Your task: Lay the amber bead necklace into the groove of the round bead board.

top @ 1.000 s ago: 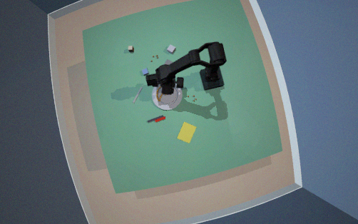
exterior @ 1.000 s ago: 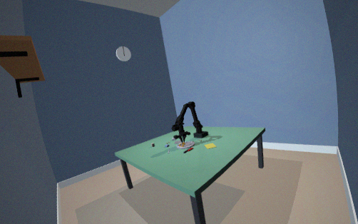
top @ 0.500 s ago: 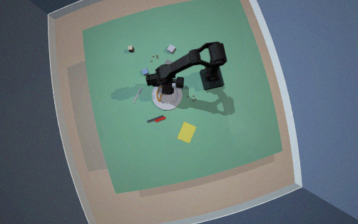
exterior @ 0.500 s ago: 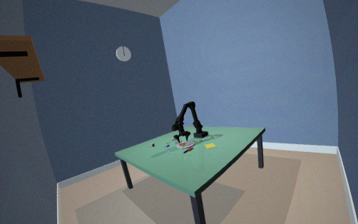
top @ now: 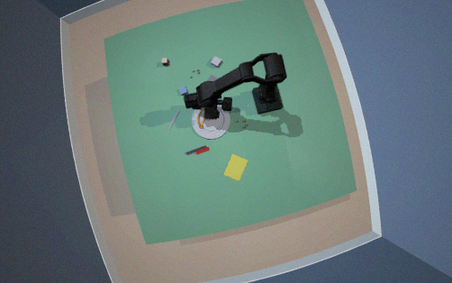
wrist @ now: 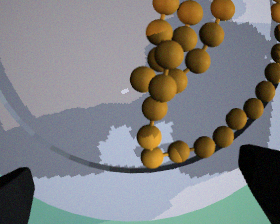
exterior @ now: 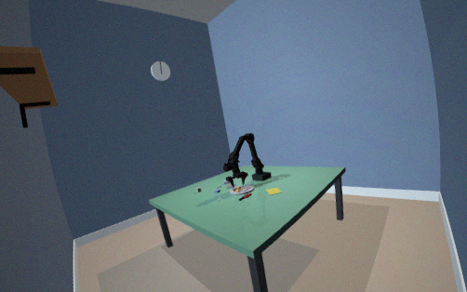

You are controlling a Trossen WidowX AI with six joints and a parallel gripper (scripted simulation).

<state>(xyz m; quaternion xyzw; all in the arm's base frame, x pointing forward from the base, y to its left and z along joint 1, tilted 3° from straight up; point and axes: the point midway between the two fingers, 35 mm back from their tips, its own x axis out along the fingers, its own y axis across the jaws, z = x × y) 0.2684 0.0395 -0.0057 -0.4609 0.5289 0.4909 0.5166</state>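
My gripper tip is now 10 mm short of the round grey bead board, 60 mm to the right of it and 10 mm above it. The rest, counted from my gripper tip: grey rod: 220 mm ahead, 50 mm to the left, 20 mm below; blue block: 160 mm ahead, 100 mm to the right, 10 mm below; grey plate: 120 mm to the right, 20 mm below.
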